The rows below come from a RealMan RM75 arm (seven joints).
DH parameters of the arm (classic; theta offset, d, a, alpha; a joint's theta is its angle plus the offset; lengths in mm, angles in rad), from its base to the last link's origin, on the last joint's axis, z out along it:
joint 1: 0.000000 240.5 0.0 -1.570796
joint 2: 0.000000 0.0 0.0 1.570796
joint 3: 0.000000 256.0 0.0 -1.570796
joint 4: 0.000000 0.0 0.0 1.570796
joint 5: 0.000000 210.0 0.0 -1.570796
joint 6: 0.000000 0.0 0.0 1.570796
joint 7: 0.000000 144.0 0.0 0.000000
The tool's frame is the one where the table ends.
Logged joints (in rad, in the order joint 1, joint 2, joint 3, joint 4, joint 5, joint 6, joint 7), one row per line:
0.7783, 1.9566, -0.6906, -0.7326, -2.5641, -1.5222, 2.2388
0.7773, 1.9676, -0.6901, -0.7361, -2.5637, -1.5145, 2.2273
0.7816, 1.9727, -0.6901, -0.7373, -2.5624, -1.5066, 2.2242
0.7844, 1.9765, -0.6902, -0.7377, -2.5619, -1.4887, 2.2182
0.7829, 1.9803, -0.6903, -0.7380, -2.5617, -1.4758, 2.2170
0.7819, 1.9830, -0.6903, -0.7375, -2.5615, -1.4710, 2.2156
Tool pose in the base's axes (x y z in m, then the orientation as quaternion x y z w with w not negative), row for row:
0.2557, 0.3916, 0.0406, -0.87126, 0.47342, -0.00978, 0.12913
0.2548, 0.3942, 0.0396, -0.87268, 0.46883, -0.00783, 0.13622
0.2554, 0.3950, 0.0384, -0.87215, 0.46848, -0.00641, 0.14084
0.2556, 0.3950, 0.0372, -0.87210, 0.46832, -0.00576, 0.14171
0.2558, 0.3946, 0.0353, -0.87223, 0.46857, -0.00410, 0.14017
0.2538, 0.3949, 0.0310, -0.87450, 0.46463, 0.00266, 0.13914
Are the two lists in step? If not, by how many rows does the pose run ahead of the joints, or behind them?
The pose runs 2 rows ahead of the joints: the pose in row i belongs to the joints in row i + 2.
